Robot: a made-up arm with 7 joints. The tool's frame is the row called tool.
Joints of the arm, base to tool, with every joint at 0 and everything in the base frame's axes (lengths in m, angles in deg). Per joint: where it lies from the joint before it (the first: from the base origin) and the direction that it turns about. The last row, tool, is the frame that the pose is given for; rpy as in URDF.
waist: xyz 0 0 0.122 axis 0 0 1
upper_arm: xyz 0 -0.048 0.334 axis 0 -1 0
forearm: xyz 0 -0.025 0.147 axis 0 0 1
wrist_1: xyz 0.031 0.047 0.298 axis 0 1 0
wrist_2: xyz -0.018 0.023 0.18 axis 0 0 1
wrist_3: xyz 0 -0.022 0.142 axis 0 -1 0
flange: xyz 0.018 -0.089 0.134 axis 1 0 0
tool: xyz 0 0 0 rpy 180 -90 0
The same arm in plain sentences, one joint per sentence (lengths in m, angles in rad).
The arm has seven revolute joints in a row. What follows holds with every joint at zero, and every direction is one of the base frame's. Joint 1 sits 0.122 m along +z from the base frame's origin and rotates about +z. Joint 2 sits 0.048 m along -y and 0.334 m along +z from joint 1 and rotates about -y. Joint 3 sits 0.025 m along -y and 0.147 m along +z from joint 2 and rotates about +z. Joint 4 sits 0.031 m along +x and 0.047 m along +y and 0.298 m along +z from joint 3 and rotates about +y. Joint 5 sits 0.018 m along -x and 0.023 m along +y and 0.18 m along +z from joint 4 and rotates about +z. Joint 6 sits 0.022 m along -y and 0.142 m along +z from joint 5 and rotates about -y. Joint 7 sits 0.018 m along +x and 0.089 m along -y and 0.134 m along +z from joint 6 and rotates about +x. The tool frame, which is the frame that the pose is given for, sits at the same point as joint 7; its axes are the base frame's turned by roll 3.1416, pitch -1.5708 and yaw 0 rad (as in URDF: about the fixed x, then y, then z).
